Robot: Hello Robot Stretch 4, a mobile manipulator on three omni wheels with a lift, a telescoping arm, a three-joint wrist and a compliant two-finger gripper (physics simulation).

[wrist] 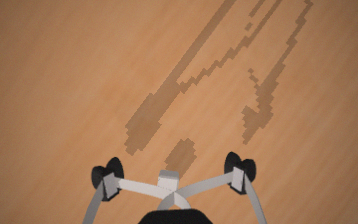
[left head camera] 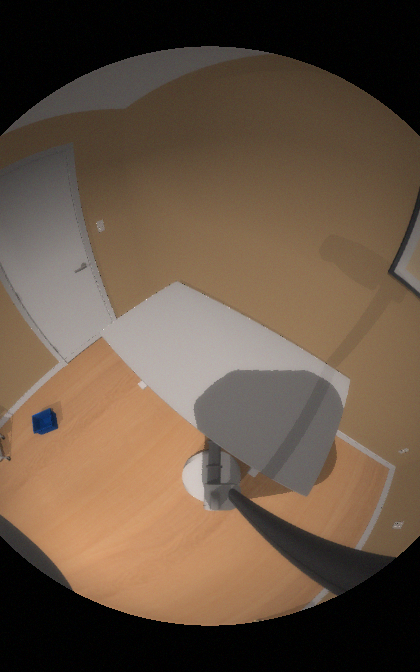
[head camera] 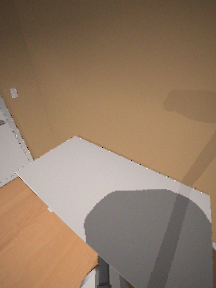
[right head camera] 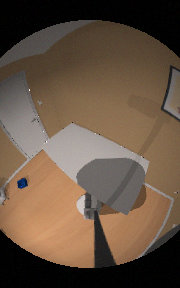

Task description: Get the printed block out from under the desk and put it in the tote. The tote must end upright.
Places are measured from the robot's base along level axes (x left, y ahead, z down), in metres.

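Pixels of known places: gripper, fingertip midpoint: point(wrist: 174, 167).
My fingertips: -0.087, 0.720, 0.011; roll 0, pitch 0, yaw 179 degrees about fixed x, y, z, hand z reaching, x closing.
Observation:
Ahead of a thing's pixels: the offset from my fingertips to its top centre, as dx, dy, dz. Level surfaces: height alone.
The printed block @(+0.007, -0.016, -0.012) point(wrist: 169, 180), a small pale grey cube, shows in the wrist view at the lower middle, low between the spread fingers and partly behind their crossing light linkage. Its shadow falls on the wood floor just ahead of it. My gripper point(wrist: 174, 167) is open, with its black fingertips wide apart to either side of the block and neither touching it. The white desk @(dz -0.704) point(head camera: 75, 170) point(left head camera: 165, 340) point(right head camera: 70, 145) hides the gripper and block from the head views. The blue tote @(+1.765, -0.607, -0.104) point(left head camera: 45, 421) point(right head camera: 22, 183) stands upright on the floor, far left of the desk.
My arm point(left head camera: 214, 460) reaches under the desk's front edge. A small white piece point(left head camera: 142, 384) shows at that edge, further left. Walls stand behind the desk and to its right, with a white door point(left head camera: 45, 250) at the left. Part of a wheeled object point(left head camera: 4, 450) shows beyond the tote.

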